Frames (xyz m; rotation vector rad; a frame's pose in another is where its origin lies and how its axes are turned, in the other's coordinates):
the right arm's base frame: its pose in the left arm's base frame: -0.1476 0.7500 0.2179 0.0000 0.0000 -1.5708
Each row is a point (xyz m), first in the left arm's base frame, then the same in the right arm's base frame.
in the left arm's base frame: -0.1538 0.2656 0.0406
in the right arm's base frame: 0.4844 -0.0062 -0.1773
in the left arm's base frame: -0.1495 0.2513 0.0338
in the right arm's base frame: 0.4987 -0.0019 -0.1841
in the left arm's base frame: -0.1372 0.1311 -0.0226
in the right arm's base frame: 0.6189 0.0104 -0.2405
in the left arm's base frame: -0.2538 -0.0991 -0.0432
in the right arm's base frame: 0.8491 -0.1062 -0.2611
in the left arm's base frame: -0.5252 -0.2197 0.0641
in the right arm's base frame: 0.9697 -0.3776 -0.1538
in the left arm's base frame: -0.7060 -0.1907 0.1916
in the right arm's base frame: 0.9407 -0.5584 -0.0263
